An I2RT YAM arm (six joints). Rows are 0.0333 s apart.
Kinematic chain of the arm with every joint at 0, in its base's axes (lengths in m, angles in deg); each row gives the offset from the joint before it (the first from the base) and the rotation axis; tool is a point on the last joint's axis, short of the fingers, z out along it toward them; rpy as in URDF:
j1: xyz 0 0 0.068 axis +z
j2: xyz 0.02 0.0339 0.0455 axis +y
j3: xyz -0.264 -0.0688 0 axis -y
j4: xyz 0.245 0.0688 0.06 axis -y
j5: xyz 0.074 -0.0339 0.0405 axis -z
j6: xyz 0.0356 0 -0.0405 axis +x
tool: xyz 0 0 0 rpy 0 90 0
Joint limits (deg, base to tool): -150..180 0..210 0..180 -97..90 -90..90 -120..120
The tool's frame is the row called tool.
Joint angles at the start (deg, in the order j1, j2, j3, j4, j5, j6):
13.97 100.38 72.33 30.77 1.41 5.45
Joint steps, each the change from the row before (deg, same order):
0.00 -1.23 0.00 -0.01 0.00 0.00
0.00 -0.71 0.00 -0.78 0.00 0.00
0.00 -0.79 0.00 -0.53 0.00 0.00
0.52 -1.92 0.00 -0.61 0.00 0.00
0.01 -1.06 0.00 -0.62 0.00 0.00
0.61 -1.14 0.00 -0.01 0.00 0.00
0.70 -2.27 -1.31 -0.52 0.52 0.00
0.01 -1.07 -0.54 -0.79 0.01 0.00
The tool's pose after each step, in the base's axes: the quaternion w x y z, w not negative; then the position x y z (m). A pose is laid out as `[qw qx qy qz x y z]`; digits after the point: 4 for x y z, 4 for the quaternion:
[0.7219 -0.0417 0.6811 0.1150 0.4049 0.0998 0.3247]
[0.7215 -0.0418 0.6816 0.1149 0.4024 0.0992 0.3281]
[0.7230 -0.0416 0.6799 0.1152 0.3996 0.0985 0.3325]
[0.7301 -0.0439 0.6713 0.1199 0.3915 0.1003 0.3443]
[0.7326 -0.0437 0.6685 0.1205 0.3874 0.0993 0.3502]
[0.7384 -0.0466 0.6609 0.1256 0.3817 0.1022 0.3577]
[0.7406 -0.0469 0.6580 0.1277 0.3708 0.1038 0.3632]
[0.7391 -0.0471 0.6597 0.1274 0.3664 0.1026 0.3651]

